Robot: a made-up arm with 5 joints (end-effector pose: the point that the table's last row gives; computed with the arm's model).
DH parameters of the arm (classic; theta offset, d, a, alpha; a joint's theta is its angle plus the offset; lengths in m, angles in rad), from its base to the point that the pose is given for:
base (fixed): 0.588 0 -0.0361 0
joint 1: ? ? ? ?
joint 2: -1.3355 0 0.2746 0
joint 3: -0.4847 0 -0.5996 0
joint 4: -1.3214 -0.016 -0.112 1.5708
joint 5: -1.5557 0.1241 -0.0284 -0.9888
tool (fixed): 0.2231 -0.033 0 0
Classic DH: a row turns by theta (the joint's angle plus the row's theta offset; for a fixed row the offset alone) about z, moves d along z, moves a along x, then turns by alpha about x.
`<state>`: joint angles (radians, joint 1 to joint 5).
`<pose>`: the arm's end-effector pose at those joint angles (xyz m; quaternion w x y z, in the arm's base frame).
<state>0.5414 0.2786 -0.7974 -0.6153 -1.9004</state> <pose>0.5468 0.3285 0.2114 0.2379 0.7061 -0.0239 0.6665</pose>
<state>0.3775 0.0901 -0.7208 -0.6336 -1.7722</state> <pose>0.5895 0.2319 0.3005 0.2466 0.6954 -0.1599 0.6558</pose>
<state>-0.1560 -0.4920 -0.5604 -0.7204 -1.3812</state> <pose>0.5535 -0.0948 0.5945 0.2069 0.5009 -0.5264 0.6551</pose>
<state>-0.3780 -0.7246 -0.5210 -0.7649 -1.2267</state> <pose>0.4589 -0.1929 0.7071 0.1701 0.3700 -0.6156 0.6747</pose>
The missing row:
joint 1: -0.588 0.379 -0.006 -1.5708
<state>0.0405 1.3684 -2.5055 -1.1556 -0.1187</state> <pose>0.8159 0.0294 0.4325 0.4496 -0.5050 0.6125 -0.4094</pose>
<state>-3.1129 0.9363 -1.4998 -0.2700 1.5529</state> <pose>-0.8863 -0.0011 0.1063 0.4746 0.8201 0.1141 -0.2985</pose>
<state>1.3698 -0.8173 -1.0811 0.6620 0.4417</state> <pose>0.0713 0.4641 1.0417 0.1180 -0.9238 0.3013 0.2044</pose>
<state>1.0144 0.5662 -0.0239 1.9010 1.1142</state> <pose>-0.0924 -0.1749 -0.0190 0.8833 -0.2650 -0.3233 0.2122</pose>
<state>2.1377 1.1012 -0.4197 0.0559 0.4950</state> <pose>-0.0528 0.0244 -0.2810 0.6908 0.6626 -0.1390 0.2537</pose>
